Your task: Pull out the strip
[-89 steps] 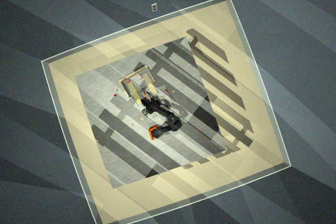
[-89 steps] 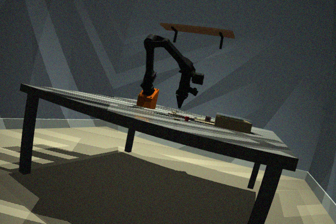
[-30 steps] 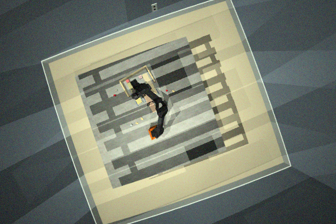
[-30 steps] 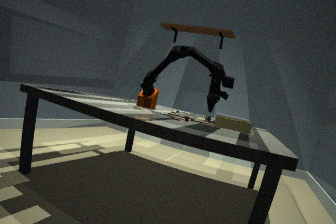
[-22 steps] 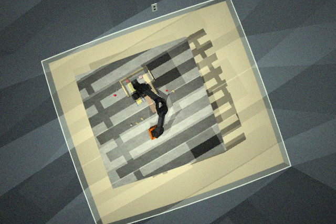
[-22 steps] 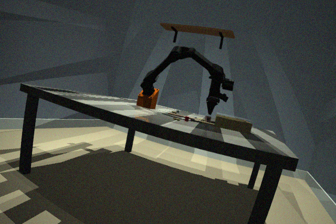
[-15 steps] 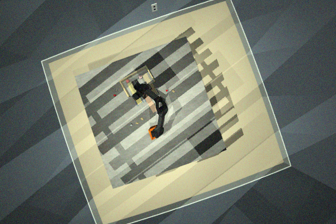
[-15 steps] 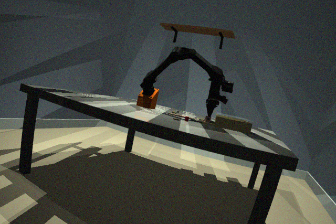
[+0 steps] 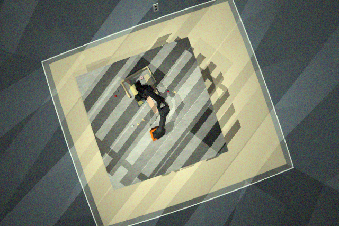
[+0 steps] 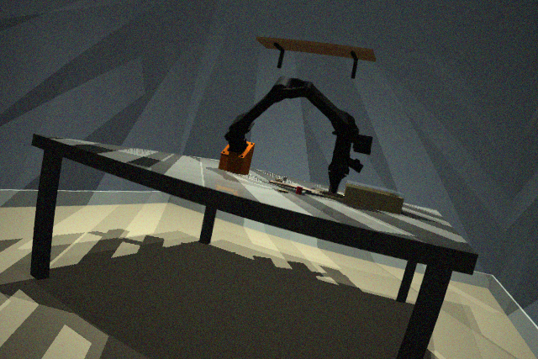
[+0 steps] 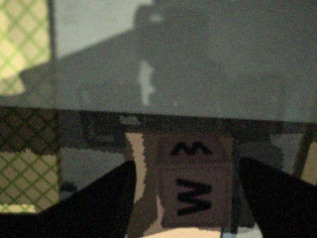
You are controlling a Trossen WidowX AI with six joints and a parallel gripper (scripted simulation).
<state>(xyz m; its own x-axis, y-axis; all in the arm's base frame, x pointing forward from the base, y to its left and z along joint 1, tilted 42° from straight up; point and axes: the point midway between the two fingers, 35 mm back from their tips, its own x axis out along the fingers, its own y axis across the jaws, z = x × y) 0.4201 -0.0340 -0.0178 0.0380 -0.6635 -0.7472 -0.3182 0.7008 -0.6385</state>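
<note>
Now: the peach strip 110 mm behind my gripper tip, 20 mm to the right of it and 10 mm below it.
</note>
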